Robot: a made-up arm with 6 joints. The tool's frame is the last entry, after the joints.
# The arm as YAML. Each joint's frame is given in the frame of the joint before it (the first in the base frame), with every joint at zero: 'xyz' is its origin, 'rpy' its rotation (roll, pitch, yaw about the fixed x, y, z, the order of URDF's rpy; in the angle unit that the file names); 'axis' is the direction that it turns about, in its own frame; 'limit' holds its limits. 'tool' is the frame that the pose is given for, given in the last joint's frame.
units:
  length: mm
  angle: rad
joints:
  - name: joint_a
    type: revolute
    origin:
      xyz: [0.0, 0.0, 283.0]
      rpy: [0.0, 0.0, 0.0]
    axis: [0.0, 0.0, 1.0]
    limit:
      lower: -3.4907
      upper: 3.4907
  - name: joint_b
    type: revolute
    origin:
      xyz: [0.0, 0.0, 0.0]
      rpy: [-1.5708, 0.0, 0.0]
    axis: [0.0, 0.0, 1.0]
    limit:
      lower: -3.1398
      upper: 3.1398
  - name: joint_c
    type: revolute
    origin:
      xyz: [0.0, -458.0, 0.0]
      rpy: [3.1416, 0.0, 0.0]
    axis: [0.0, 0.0, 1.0]
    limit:
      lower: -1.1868
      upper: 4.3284
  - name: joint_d
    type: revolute
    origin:
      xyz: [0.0, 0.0, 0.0]
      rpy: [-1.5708, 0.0, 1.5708]
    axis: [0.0, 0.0, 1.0]
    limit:
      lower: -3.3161
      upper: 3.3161
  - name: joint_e
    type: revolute
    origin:
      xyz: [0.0, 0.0, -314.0]
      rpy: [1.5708, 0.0, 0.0]
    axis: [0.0, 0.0, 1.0]
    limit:
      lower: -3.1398
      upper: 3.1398
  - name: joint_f
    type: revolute
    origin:
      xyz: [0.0, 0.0, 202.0]
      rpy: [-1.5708, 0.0, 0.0]
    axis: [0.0, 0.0, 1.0]
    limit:
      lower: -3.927
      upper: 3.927
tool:
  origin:
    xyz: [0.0, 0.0, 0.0]
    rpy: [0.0, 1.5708, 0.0]
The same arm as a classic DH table. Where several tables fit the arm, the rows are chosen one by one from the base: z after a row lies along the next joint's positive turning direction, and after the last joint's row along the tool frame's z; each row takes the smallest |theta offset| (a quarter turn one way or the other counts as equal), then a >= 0, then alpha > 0; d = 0 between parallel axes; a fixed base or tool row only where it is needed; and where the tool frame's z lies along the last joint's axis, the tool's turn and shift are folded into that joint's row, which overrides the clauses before.
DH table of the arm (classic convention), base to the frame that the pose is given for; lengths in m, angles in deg. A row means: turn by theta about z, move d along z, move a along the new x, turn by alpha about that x. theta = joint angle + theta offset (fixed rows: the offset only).
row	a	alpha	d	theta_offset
joint_a	0.0000	-90.00	0.2830	0.00
joint_b	0.4580	180.00	0.0000	-90.00
joint_c	0.0000	-90.00	0.0000	0.00
joint_d	0.0000	90.00	-0.3140	0.00
joint_e	0.0000	-90.00	0.2020	0.00
joint_f	0.0000	90.00	0.0000	90.00
tool (fixed)	0.0000	0.00	0.0000	-90.00
Joint limits (deg, base to tool): -200.00..200.00 -179.90..179.90 -68.00..248.00 -190.00..190.00 -179.90..179.90 -225.00..225.00

